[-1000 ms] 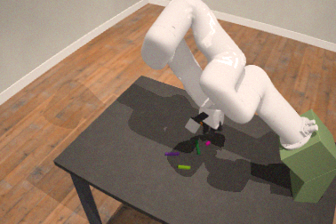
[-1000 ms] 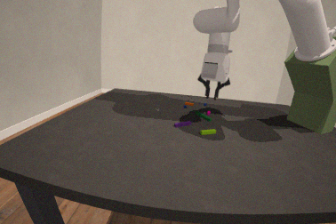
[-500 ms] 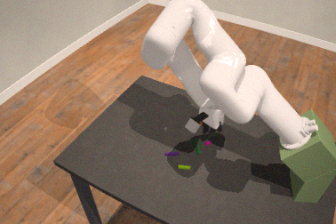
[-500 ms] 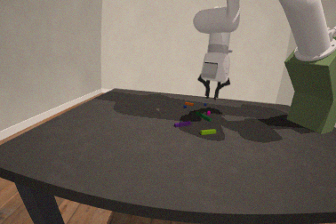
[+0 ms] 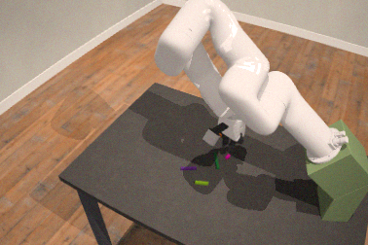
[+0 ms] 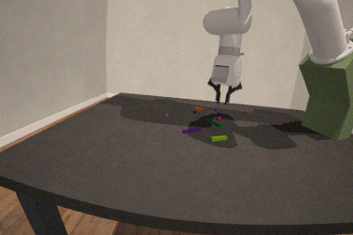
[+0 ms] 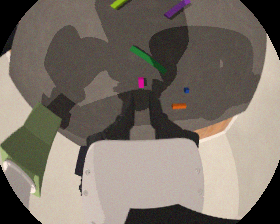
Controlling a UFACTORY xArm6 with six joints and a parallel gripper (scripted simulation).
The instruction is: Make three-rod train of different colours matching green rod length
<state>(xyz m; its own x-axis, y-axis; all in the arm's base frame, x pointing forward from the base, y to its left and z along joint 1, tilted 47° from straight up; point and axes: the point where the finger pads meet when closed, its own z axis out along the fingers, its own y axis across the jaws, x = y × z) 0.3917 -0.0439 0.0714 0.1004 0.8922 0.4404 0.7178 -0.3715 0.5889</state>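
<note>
Right now the magenta rod is 1 cm to the right of my hand and 8 cm below it. Also, from my hand: purple rod 9 cm ahead, 14 cm to the left, 8 cm below; green rod 2 cm ahead, 4 cm to the left, 8 cm below; orange rod 9 cm ahead, 10 cm to the right, 8 cm below.
</note>
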